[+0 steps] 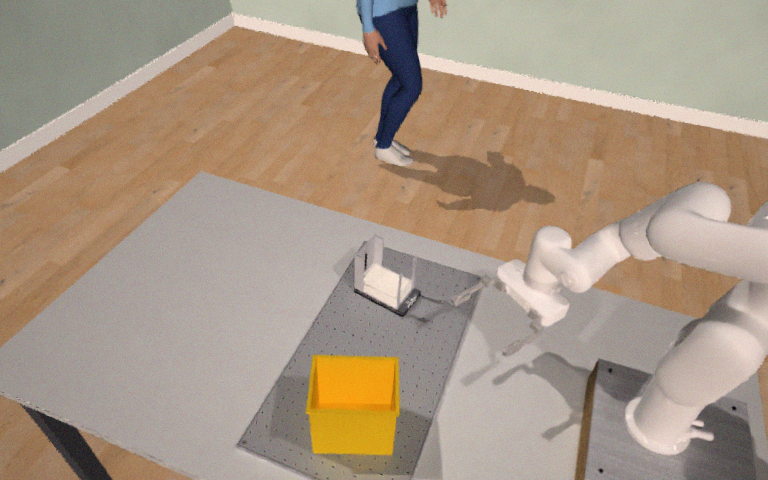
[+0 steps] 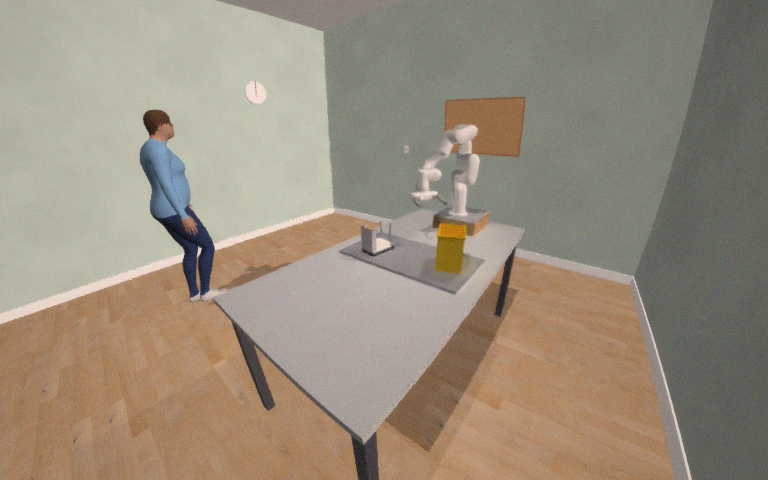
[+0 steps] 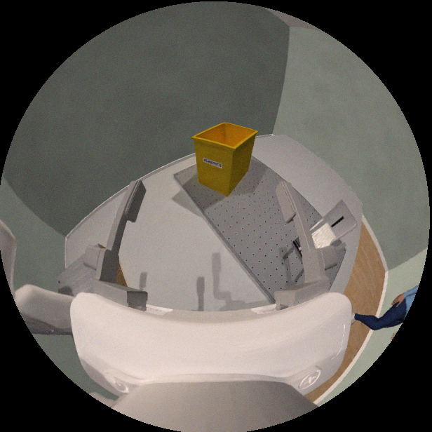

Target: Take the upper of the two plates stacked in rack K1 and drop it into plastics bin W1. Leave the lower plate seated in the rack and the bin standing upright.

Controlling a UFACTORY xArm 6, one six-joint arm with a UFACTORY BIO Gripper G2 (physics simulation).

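Places are measured from the arm's base along level axes (x ahead, y left, z up), in millimetres.
Pixels of known places: hand, tool point: point(image 1: 485, 322) point(image 2: 433, 204); arm's base, link origin: point(image 1: 655, 425) point(image 2: 458, 213).
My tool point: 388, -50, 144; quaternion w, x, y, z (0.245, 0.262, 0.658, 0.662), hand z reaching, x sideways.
Observation:
For each thing: its middle in the pictures, then the offset to it from my tool point, as dx, dy, dz. Level surfaces: height alone.
- upper plate, body centre: point(image 1: 384, 282) point(image 2: 376, 243) +268, -217, -189
- Rack K1, body centre: point(image 1: 388, 275) point(image 2: 378, 237) +258, -214, -155
- Yellow plastics bin W1, body centre: point(image 1: 354, 406) point(image 2: 450, 247) +234, +188, -139
- grey perforated board, surface height: dz -229
- grey table, surface height: dz -242
The two white plates lie stacked flat in the rack; the upper plate point(image 1: 388, 277) point(image 3: 324, 234) shows its top face, and the lower one is mostly hidden beneath it. Rack K1 point(image 1: 360, 273) point(image 2: 368, 240) point(image 3: 344, 216) has a tall slotted panel at one side, thin posts and a dark base. Yellow plastics bin W1 point(image 1: 352, 433) point(image 2: 449, 253) point(image 3: 214, 172) stands upright with its open top up. My gripper point(image 1: 480, 326) point(image 2: 432, 202) point(image 3: 210, 187) is wide open and empty. It hangs above the table, between the rack and the robot base, apart from both rack and bin.
The rack and bin stand on a grey perforated board point(image 1: 334, 339) point(image 2: 407, 263) point(image 3: 250, 240) on the grey table point(image 1: 169, 283) point(image 2: 339, 322). The arm's base block point(image 1: 617, 418) point(image 2: 478, 226) is at the right. A person point(image 1: 399, 62) point(image 2: 164, 175) stands on the floor beyond the table.

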